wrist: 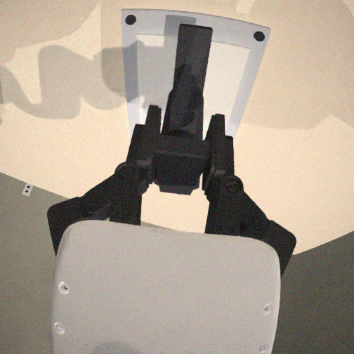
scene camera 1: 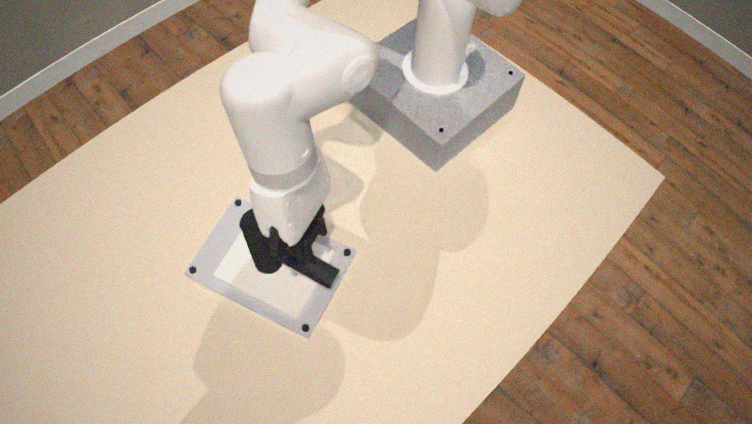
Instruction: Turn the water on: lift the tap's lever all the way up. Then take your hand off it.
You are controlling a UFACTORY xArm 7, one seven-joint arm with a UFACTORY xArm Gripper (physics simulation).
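Frame: origin at the arm's base, x ahead, y left, z up, level; metres.
Where they show: gripper, fingertip midpoint: (scene camera 1: pixel 309 242); arm's base, link origin: (scene camera 1: pixel 434 71).
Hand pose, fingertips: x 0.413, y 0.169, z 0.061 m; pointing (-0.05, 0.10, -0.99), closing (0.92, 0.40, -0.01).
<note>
Each offset is from my fingertips to the top centre of the thing. "pt": to the spot under its first point. Level surfaces: height alone.
The black tap @(pt dx +0.049, dy -0.061, dz -0.048 m) (scene camera 1: pixel 260 247) (wrist: pixel 195 50) stands on a pale grey plate @(pt dx +0.088, dy -0.178, dz -0.150 m) (scene camera 1: pixel 213 238) with a whitish middle and dark round bolts. Its thick round body is at the left and a square black bar reaches out to the lower right in the scene view. My gripper (scene camera 1: pixel 300 247) (wrist: pixel 184 123) is at the tap, with a finger on either side of the lever's blocky black end (wrist: pixel 180 167). It is shut on the lever. In the scene view the hand and fingers hide most of the lever, and I cannot tell its exact tilt.
The plate lies on a cream table top @(dz -0.158 m) (scene camera 1: pixel 526 210). The arm's grey base block (scene camera 1: pixel 473 110) stands behind and to the right of the tap. Wooden floor (scene camera 1: pixel 658 316) shows beyond the table's edge. The arm's shadows fall across the table.
</note>
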